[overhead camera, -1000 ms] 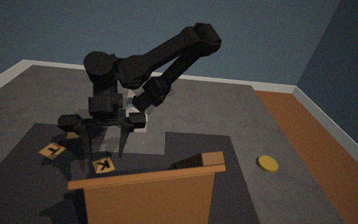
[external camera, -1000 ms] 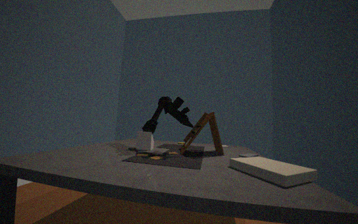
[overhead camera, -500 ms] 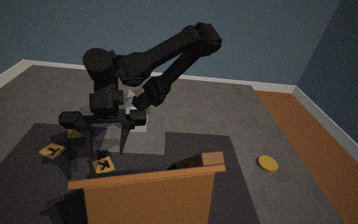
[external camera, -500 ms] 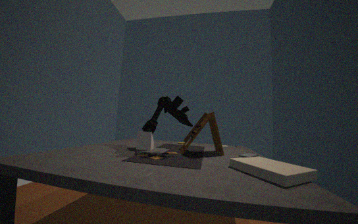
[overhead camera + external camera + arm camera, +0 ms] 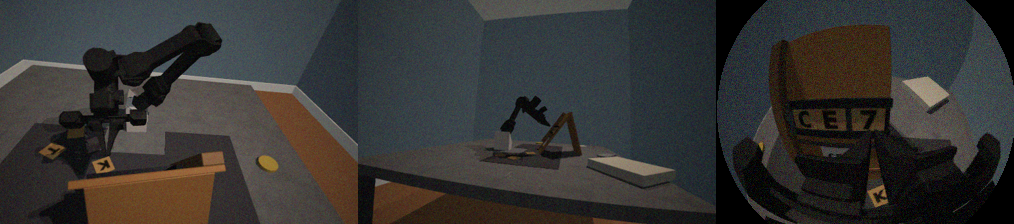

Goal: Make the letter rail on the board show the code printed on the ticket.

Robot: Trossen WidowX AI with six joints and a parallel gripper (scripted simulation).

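The ticket lies 30 mm behind my gripper tip, 60 mm to the left of it and 110 mm below it. The rest, counted from my gripper tip: dark mat: 140 mm behind, 30 mm to the left, 190 mm below; then tile: 270 mm behind, 190 mm to the right, 180 mm below; then long white slab: 380 mm ahead, 310 mm to the right, 170 mm below.
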